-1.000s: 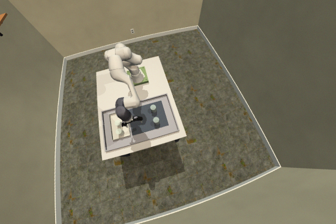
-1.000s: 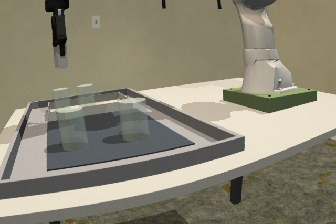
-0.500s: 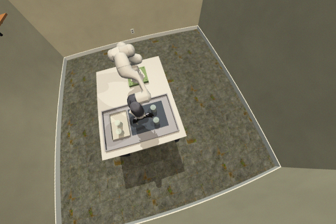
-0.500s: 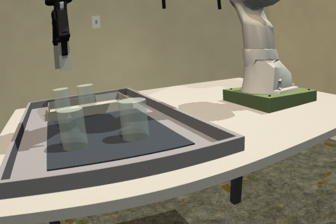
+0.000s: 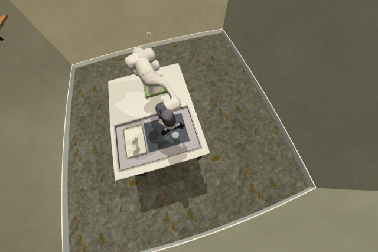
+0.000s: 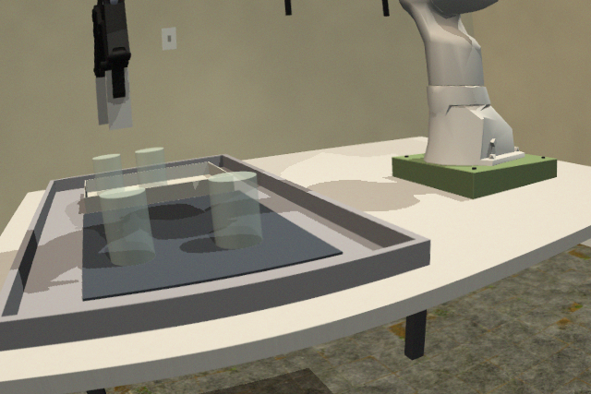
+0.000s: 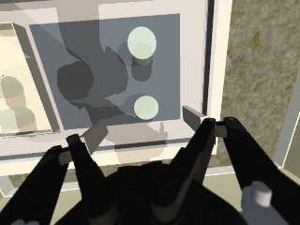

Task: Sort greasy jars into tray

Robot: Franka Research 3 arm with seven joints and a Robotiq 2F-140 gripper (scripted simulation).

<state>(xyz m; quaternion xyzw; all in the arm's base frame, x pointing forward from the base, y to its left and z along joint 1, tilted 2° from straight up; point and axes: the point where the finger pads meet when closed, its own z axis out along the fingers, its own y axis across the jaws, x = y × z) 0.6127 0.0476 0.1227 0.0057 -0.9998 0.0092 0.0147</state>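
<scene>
Right now my hand is 18 cm above the dark mat, 9 cm past it and 8 cm to the left of it. From my hand the other things lie so: cream tray (40 cm to the right, 17 cm below, 11 cm behind).
</scene>
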